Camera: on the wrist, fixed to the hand. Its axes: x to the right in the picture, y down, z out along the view.
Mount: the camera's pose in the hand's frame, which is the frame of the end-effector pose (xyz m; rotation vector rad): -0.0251 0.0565 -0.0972 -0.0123 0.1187 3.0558
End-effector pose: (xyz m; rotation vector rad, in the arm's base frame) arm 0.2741 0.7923 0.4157 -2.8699 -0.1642 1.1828
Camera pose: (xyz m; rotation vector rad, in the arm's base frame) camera 0.3297 0.7343 0.4983 0.2707 -2.3446 0.0091
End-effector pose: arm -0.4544 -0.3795 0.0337 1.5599 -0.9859 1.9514
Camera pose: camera -0.5510 -0.3396 -0.0147 0.8118 1.2878 -0.6185
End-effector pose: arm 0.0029 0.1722 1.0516 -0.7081 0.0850 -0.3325
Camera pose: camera -0.0238 0.1599 0.9402 0.0826 1.0711 2.5254
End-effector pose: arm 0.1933 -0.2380 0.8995 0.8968 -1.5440 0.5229
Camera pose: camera 0.2091 -0.1239 0.9022 1.8705 1.1102 -1.7543
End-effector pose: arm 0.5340 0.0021 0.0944 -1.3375 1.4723 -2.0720
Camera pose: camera 0.4545 0.0519 0.0276 1.1483 1.0924 0.1970
